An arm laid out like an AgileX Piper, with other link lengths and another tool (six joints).
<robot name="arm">
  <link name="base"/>
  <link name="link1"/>
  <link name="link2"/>
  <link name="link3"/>
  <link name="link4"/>
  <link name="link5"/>
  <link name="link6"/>
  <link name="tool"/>
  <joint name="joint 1" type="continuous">
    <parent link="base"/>
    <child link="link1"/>
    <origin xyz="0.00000 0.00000 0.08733" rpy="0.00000 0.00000 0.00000"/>
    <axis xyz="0 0 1"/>
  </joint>
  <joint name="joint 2" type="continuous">
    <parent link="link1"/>
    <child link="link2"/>
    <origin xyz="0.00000 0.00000 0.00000" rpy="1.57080 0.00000 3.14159"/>
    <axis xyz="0 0 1"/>
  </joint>
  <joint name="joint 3" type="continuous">
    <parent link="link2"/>
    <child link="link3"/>
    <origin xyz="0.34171 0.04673 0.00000" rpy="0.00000 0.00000 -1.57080"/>
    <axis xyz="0 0 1"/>
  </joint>
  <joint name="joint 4" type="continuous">
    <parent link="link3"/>
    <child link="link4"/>
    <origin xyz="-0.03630 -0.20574 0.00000" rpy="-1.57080 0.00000 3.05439"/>
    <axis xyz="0 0 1"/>
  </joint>
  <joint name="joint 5" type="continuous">
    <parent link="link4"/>
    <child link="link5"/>
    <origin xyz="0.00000 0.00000 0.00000" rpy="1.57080 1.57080 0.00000"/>
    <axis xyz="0 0 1"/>
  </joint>
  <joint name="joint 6" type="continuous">
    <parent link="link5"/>
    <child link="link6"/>
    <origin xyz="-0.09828 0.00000 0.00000" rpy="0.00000 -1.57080 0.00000"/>
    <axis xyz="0 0 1"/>
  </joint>
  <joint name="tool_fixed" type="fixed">
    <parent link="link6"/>
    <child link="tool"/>
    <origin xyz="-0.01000 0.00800 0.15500" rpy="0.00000 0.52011 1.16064"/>
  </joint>
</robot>
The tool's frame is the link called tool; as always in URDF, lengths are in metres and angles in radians. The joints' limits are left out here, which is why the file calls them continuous.
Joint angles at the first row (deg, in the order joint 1, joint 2, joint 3, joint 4, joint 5, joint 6):
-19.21, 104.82, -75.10, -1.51, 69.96, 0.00
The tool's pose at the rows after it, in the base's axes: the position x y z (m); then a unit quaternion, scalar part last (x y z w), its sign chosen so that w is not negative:
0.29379 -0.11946 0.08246 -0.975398 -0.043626 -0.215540 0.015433
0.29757 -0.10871 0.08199 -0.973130 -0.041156 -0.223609 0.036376
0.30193 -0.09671 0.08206 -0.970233 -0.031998 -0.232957 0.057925
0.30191 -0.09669 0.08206 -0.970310 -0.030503 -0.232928 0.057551
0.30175 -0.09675 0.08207 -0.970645 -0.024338 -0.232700 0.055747
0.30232 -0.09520 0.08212 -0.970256 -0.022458 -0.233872 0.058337
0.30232 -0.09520 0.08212 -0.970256 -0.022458 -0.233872 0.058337
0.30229 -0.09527 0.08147 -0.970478 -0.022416 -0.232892 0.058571
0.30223 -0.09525 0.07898 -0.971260 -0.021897 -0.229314 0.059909
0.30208 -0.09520 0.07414 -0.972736 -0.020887 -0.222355 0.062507
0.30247 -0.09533 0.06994 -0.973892 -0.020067 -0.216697 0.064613
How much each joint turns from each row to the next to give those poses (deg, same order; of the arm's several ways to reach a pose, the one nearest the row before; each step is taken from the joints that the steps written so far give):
0.00, 0.00, 0.00, 0.00, 0.00, -0.43
0.00, 0.00, 0.00, 2.73, 0.00, -1.38
0.00, 0.00, 0.00, 3.08, 0.00, -0.80
0.00, 0.00, 0.00, 0.01, 0.00, 0.18
0.00, 0.00, 0.00, 0.00, 0.00, 0.73
0.00, 0.00, 0.00, 0.40, 0.00, -0.02
0.00, 0.00, 0.00, 0.00, 0.00, 0.00
0.00, 0.12, 0.00, -0.02, 0.00, 0.00
0.00, 0.45, 0.00, 0.00, 0.00, 0.00
0.00, 0.87, 0.00, 0.00, 0.00, 0.00
0.00, 0.82, -0.11, 0.00, 0.00, 0.00

